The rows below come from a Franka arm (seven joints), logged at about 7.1 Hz.
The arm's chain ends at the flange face. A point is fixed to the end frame.
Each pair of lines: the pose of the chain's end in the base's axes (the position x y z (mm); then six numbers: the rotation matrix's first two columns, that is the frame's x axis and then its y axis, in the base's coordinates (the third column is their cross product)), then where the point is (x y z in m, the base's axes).
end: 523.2, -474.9, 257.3, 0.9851, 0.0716, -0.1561, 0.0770, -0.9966, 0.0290
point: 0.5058 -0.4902 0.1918
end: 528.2, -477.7, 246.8, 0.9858, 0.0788, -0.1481, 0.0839, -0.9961, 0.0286
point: 0.5114 -0.4930 0.1811
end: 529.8, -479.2, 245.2, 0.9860, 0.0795, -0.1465, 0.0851, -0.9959, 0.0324
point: 0.5132 -0.4948 0.1795
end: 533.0, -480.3, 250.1, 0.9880, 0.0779, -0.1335, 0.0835, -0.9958, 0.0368
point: 0.5173 -0.4961 0.1843
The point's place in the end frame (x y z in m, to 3 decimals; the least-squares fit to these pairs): -0.008 0.012 0.068
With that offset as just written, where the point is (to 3 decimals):
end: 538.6, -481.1, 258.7, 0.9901, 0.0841, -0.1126, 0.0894, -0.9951, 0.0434
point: 0.524 -0.497 0.193
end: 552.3, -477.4, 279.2, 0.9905, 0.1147, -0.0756, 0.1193, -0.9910, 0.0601
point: 0.541 -0.495 0.213
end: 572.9, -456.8, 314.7, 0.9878, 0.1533, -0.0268, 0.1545, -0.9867, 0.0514
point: 0.566 -0.474 0.248
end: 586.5, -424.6, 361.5, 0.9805, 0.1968, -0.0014, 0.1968, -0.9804, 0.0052
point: 0.581 -0.438 0.294
